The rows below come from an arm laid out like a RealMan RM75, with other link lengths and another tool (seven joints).
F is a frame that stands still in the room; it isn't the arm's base.
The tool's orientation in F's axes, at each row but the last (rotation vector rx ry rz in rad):
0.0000 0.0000 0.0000
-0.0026 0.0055 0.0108
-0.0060 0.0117 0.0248
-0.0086 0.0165 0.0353
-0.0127 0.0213 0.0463
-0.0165 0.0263 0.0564
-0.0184 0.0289 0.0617
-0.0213 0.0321 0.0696
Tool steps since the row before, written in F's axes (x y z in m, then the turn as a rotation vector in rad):
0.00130 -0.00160 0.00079 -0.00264 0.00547 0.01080
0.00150 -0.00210 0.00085 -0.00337 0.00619 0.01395
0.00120 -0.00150 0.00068 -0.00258 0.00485 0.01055
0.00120 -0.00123 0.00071 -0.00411 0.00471 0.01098
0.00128 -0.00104 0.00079 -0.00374 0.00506 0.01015
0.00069 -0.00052 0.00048 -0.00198 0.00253 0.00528
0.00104 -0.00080 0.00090 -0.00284 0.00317 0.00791
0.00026 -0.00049 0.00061 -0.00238 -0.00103 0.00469
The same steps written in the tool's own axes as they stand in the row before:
0.00130 -0.00160 0.00079 -0.00264 0.00547 0.01080
0.00147 -0.00212 0.00085 -0.00338 0.00619 0.01395
0.00115 -0.00153 0.00068 -0.00258 0.00485 0.01055
0.00114 -0.00128 0.00072 -0.00412 0.00476 0.01095
0.00121 -0.00111 0.00080 -0.00372 0.00510 0.01014
0.00065 -0.00057 0.00049 -0.00198 0.00255 0.00527
0.00096 -0.00088 0.00091 -0.00287 0.00320 0.00789
0.00021 -0.00052 0.00061 -0.00260 -0.00096 0.00459

